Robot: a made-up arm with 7 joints. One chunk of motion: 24 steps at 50 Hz.
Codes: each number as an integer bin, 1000 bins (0 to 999) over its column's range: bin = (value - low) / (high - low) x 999, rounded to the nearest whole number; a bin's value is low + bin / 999 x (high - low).
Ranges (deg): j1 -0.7..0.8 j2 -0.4..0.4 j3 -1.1..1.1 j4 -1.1..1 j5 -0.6..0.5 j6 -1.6..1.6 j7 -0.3..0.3
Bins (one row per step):
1: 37 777 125 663 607 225 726
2: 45 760 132 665 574 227 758
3: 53 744 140 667 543 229 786
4: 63 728 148 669 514 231 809
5: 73 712 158 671 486 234 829
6: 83 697 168 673 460 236 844
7: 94 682 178 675 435 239 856
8: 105 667 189 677 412 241 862
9: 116 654 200 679 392 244 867
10: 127 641 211 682 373 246 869
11: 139 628 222 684 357 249 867
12: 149 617 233 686 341 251 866
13: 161 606 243 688 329 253 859
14: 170 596 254 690 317 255 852
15: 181 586 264 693 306 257 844
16: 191 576 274 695 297 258 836
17: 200 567 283 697 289 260 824
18: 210 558 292 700 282 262 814
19: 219 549 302 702 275 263 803
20: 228 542 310 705 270 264 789
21: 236 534 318 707 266 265 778
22: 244 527 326 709 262 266 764
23: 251 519 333 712 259 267 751
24: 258 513 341 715 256 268 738
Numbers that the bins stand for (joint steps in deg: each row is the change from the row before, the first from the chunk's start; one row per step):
1: -0.644 0.222 -0.825 0.294 0.068 -0.879 0.136
2: -0.632 0.209 -0.809 0.298 0.032 -0.873 0.155
3: -0.620 0.196 -0.792 0.302 -0.002 -0.866 0.172
4: -0.605 0.183 -0.774 0.306 -0.034 -0.860 0.186
5: -0.590 0.170 -0.752 0.311 -0.065 -0.850 0.198
6: -0.575 0.158 -0.730 0.315 -0.093 -0.844 0.207
7: -0.559 0.146 -0.708 0.319 -0.121 -0.834 0.214
8: -0.542 0.134 -0.684 0.323 -0.146 -0.828 0.218
9: -0.526 0.124 -0.660 0.327 -0.168 -0.818 0.221
10: -0.509 0.113 -0.635 0.334 -0.189 -0.812 0.222
11: -0.491 0.103 -0.611 0.338 -0.207 -0.802 0.221
12: -0.476 0.094 -0.587 0.342 -0.225 -0.796 0.220
13: -0.458 0.085 -0.565 0.346 -0.238 -0.790 0.216
14: -0.445 0.077 -0.541 0.350 -0.251 -0.783 0.212
15: -0.428 0.069 -0.519 0.357 -0.263 -0.777 0.207
16: -0.413 0.061 -0.497 0.361 -0.273 -0.774 0.202
17: -0.400 0.054 -0.477 0.365 -0.282 -0.767 0.195
18: -0.385 0.047 -0.457 0.371 -0.289 -0.761 0.189
19: -0.371 0.040 -0.435 0.376 -0.297 -0.758 0.182
20: -0.358 0.034 -0.417 0.382 -0.303 -0.754 0.174
21: -0.346 0.028 -0.400 0.386 -0.307 -0.751 0.167
22: -0.334 0.022 -0.382 0.390 -0.312 -0.748 0.159
23: -0.323 0.016 -0.367 0.397 -0.315 -0.745 0.151
24: -0.313 0.011 -0.349 0.403 -0.318 -0.742 0.143

